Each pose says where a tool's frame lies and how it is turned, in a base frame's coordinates. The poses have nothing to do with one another.
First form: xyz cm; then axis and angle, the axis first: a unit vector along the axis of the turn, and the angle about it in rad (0 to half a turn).
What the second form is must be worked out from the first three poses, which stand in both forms.
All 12 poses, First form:
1: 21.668 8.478 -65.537 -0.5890 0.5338 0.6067 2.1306
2: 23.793 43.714 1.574 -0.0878 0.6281 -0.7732 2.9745
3: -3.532 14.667 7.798 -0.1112 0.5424 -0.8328 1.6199
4: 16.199 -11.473 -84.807 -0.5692 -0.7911 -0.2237 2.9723
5: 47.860 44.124 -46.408 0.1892 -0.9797 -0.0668 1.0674
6: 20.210 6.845 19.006 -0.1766 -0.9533 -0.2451 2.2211
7: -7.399 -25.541 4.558 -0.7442 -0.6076 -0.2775 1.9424
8: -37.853 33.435 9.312 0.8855 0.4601 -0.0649 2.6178
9: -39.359 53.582 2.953 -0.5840 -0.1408 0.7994 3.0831
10: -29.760 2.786 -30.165 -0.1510 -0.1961 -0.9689 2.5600
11: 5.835 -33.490 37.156 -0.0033 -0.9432 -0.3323 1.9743
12: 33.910 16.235 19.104 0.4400 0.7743 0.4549 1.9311
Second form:
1: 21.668 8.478 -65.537 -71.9 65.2 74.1
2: 23.793 43.714 1.574 -15.0 107.0 -131.8
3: -3.532 14.667 7.798 -10.3 50.3 -77.3
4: 16.199 -11.473 -84.807 -96.9 -134.7 -38.1
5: 47.860 44.124 -46.408 11.6 -59.9 -4.1
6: 20.210 6.845 19.006 -22.5 -121.3 -31.2
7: -7.399 -25.541 4.558 -82.8 -67.6 -30.9
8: -37.853 33.435 9.312 132.8 69.0 -9.7
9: -39.359 53.582 2.953 -103.2 -24.9 141.2
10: -29.760 2.786 -30.165 -22.1 -28.8 -142.1
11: 5.835 -33.490 37.156 -0.4 -106.7 -37.6
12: 33.910 16.235 19.104 48.7 85.7 50.3
